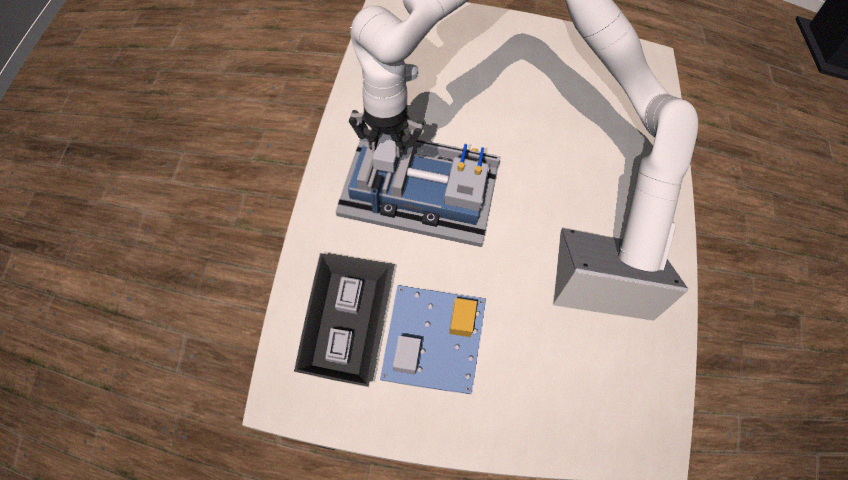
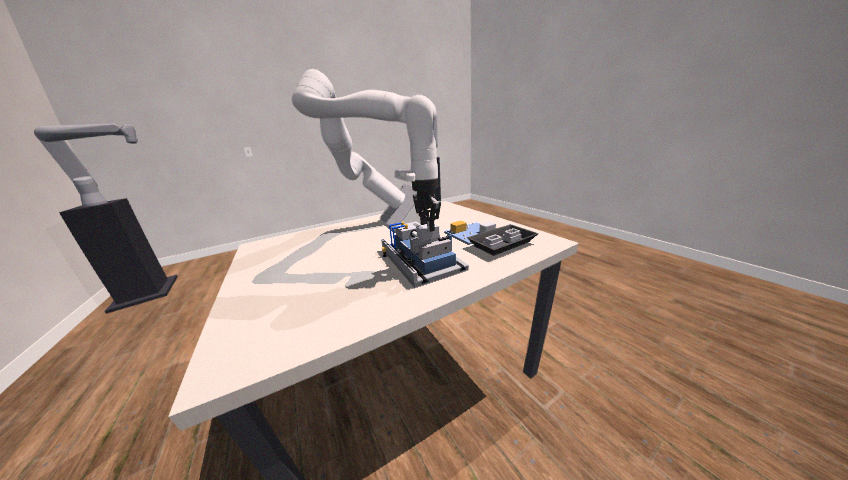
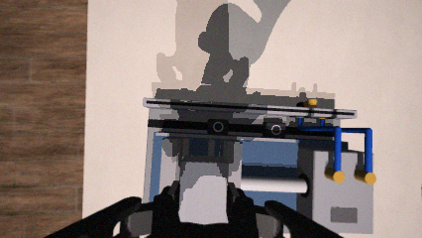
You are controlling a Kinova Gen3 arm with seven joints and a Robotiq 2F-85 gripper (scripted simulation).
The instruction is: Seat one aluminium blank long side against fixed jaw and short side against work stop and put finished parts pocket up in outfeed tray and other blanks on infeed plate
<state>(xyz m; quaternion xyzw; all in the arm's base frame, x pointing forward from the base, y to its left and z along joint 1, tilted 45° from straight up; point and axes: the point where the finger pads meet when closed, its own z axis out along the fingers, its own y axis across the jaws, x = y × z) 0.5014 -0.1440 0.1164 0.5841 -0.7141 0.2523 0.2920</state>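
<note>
Now: the white rod 80 mm behind my hand, 20 mm to the left of it and 70 mm below it. Also, from my hand: hose block 160 mm behind, 30 mm to the left, 70 mm below; then blue vise 60 mm behind, 20 mm to the left, 110 mm below; then brass blank 160 mm behind, 280 mm to the left, 120 mm below.
</note>
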